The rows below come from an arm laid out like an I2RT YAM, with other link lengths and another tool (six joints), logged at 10 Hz.
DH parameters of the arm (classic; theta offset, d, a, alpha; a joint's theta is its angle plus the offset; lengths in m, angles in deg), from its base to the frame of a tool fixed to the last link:
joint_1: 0 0.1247 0.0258 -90
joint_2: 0 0 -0.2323 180
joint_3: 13.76 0 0.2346 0
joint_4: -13.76 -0.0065 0.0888 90
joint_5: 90 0.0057 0 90
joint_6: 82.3 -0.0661 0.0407 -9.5
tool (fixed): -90 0.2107 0 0
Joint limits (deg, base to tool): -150..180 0..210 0..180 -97..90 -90..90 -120..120
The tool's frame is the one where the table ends.
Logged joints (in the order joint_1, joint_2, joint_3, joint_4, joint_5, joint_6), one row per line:
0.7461, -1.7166, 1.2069, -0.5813, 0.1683, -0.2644
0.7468, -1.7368, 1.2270, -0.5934, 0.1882, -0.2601
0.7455, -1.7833, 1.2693, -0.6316, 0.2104, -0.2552
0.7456, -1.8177, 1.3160, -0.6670, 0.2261, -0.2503
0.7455, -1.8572, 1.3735, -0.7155, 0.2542, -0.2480
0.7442, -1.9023, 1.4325, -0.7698, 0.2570, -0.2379
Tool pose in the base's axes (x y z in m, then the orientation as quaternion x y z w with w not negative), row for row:
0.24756, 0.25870, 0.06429, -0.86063, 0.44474, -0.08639, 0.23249
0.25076, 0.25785, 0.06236, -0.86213, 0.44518, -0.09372, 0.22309
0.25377, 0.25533, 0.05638, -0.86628, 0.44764, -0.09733, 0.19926
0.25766, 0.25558, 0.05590, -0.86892, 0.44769, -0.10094, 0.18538
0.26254, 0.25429, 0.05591, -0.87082, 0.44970, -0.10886, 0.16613
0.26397, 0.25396, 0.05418, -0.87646, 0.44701, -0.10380, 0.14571
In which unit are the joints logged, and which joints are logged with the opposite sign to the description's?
The joints are logged in radians. Opposite sign: joint_2, joint_6.
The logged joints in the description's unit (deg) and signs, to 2 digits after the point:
42.75, 98.35, 69.15, -33.31, 9.64, 15.15
42.79, 99.51, 70.30, -34.00, 10.78, 14.90
42.71, 102.18, 72.73, -36.19, 12.06, 14.62
42.72, 104.15, 75.40, -38.22, 12.95, 14.34
42.71, 106.41, 78.70, -41.00, 14.56, 14.21
42.64, 108.99, 82.08, -44.11, 14.73, 13.63

